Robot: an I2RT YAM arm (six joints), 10 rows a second.
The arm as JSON. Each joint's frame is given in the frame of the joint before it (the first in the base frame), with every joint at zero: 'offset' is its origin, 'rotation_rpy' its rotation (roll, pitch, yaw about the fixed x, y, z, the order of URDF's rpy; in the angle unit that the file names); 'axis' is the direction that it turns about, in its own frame. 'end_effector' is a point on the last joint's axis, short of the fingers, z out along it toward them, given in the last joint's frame.
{
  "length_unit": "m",
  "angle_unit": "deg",
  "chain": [
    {
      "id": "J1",
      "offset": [
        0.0,
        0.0,
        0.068
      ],
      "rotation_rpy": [
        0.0,
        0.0,
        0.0
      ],
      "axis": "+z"
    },
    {
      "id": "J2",
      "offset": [
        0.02,
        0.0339,
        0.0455
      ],
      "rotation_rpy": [
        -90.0,
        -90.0,
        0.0
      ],
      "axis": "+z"
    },
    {
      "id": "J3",
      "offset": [
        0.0,
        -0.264,
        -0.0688
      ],
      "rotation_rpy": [
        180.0,
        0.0,
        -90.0
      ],
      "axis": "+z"
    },
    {
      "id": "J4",
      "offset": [
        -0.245,
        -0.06,
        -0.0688
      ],
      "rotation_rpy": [
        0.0,
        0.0,
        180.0
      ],
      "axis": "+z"
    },
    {
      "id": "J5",
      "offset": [
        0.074,
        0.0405,
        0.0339
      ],
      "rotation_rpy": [
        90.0,
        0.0,
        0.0
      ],
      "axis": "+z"
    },
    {
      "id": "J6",
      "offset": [
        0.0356,
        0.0,
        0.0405
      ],
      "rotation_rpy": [
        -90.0,
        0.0,
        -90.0
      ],
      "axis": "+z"
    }
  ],
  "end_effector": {
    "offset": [
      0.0,
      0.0,
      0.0
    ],
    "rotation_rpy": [
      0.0,
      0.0,
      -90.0
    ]
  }
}
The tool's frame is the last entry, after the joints.
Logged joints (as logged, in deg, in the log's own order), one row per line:
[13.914 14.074 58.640 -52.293 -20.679 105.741]
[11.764 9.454 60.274 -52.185 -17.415 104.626]
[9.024 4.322 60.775 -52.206 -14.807 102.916]
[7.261 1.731 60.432 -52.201 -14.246 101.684]
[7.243 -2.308 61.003 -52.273 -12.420 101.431]
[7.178 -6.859 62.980 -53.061 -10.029 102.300]
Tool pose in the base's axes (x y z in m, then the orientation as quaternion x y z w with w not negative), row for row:
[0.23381 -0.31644 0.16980 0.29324 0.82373 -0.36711 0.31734]
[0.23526 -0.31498 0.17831 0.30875 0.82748 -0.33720 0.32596]
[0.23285 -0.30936 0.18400 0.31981 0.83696 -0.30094 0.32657]
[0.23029 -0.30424 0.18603 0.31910 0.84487 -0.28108 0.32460]
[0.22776 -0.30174 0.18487 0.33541 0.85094 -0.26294 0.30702]
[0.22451 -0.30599 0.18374 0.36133 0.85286 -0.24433 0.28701]
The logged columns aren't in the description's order. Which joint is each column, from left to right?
Columns, left to right: J5, J4, J3, J1, J6, J2.
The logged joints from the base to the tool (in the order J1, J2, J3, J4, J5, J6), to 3 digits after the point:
[-52.293 105.741 58.640 14.074 13.914 -20.679]
[-52.185 104.626 60.274 9.454 11.764 -17.415]
[-52.206 102.916 60.775 4.322 9.024 -14.807]
[-52.201 101.684 60.432 1.731 7.261 -14.246]
[-52.273 101.431 61.003 -2.308 7.243 -12.420]
[-53.061 102.300 62.980 -6.859 7.178 -10.029]

